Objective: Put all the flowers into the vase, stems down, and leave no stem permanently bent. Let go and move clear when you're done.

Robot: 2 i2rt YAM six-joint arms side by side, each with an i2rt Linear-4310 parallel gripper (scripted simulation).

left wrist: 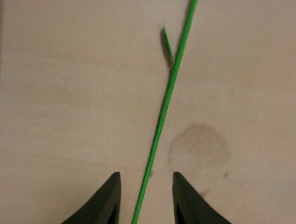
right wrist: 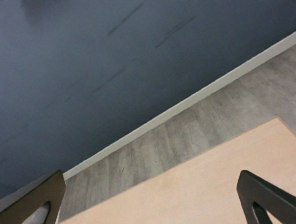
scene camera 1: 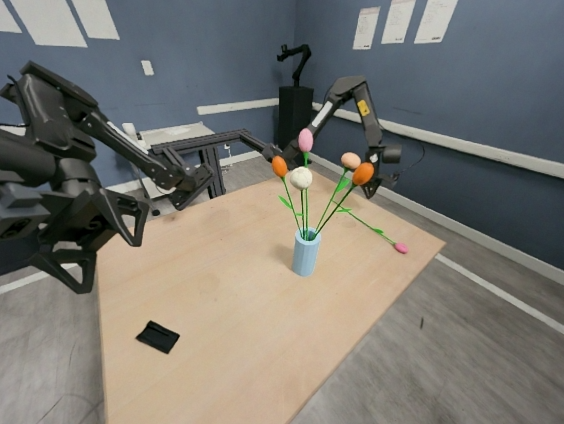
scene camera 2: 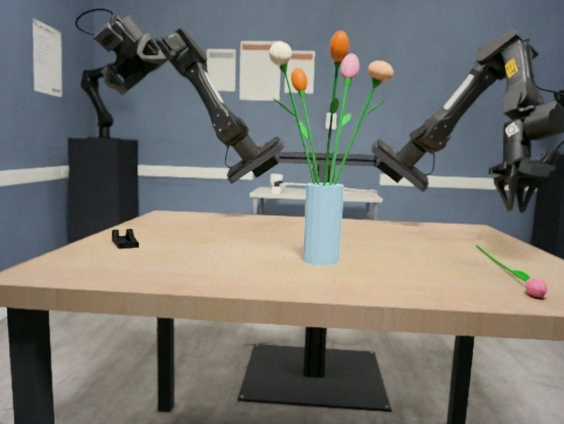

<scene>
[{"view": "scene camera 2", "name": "my left gripper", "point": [514, 212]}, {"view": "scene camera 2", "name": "my right gripper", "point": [122, 70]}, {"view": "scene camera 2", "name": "light blue vase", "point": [323, 204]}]
</scene>
